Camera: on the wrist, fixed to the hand. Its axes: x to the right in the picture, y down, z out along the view.
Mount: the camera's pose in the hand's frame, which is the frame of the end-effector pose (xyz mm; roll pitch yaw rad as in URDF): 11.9 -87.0 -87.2 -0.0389 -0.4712 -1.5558
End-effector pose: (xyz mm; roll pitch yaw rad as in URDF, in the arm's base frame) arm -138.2 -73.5 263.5 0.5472 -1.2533 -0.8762
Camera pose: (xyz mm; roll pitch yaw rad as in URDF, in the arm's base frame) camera -85.2 -182.3 237.4 1.2221 0.0110 -2.3707
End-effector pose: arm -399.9 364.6 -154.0 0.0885 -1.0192 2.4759
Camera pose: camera -419.4 480.3 -193.4 1.0187 -0.2086 0.5815
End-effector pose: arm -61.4 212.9 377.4 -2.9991 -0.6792 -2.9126
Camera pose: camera 6.7 153.1 461.6 2.4007 0.2452 -1.5634
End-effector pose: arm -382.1 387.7 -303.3 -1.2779 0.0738 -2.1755
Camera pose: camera -480.6 436.2 -246.2 -2.7174 -1.3724 -1.0556
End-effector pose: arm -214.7 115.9 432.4 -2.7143 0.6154 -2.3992
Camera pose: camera -241.9 32.6 519.8 -2.5583 0.0436 -0.8139
